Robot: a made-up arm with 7 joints.
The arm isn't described. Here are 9 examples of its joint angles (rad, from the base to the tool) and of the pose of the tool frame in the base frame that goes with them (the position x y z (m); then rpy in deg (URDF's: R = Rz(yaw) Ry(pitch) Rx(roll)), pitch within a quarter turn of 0, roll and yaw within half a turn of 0).
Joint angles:
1: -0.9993 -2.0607 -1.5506 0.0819 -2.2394 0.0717 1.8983
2: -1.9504 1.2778 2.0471 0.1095 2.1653 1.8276 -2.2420
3: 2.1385 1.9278 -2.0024 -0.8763 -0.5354 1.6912 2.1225
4: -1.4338 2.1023 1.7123 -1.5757 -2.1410 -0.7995 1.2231
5: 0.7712 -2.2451 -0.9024 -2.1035 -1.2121 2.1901 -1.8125
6: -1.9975 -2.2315 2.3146 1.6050 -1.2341 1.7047 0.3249
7: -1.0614 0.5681 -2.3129 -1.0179 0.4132 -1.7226 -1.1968
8: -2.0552 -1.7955 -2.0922 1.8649 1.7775 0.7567 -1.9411
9: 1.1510 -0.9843 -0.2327 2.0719 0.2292 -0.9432 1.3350
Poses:
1: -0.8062 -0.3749 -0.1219 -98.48 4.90 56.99
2: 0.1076 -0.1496 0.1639 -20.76 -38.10 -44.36
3: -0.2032 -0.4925 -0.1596 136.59 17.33 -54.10
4: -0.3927 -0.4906 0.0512 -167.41 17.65 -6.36
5: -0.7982 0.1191 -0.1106 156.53 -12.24 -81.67
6: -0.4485 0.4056 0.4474 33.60 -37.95 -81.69
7: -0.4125 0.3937 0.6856 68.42 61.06 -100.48
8: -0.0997 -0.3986 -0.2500 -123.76 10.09 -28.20
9: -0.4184 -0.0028 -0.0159 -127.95 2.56 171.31
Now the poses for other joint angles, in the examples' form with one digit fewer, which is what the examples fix.
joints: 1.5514 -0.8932 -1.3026 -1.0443 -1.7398 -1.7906 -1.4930
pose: -0.002 0.337 0.484 -140.1 -23.1 -152.7
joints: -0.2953 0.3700 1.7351 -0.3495 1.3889 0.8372 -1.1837
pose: 0.171 -0.291 -0.196 -50.1 -44.9 -154.9
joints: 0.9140 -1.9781 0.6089 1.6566 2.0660 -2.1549 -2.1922
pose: -0.555 -0.311 0.199 33.6 -53.5 -12.0
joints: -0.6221 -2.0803 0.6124 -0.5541 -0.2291 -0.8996 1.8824
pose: -0.015 -0.656 0.329 135.3 9.4 -11.9
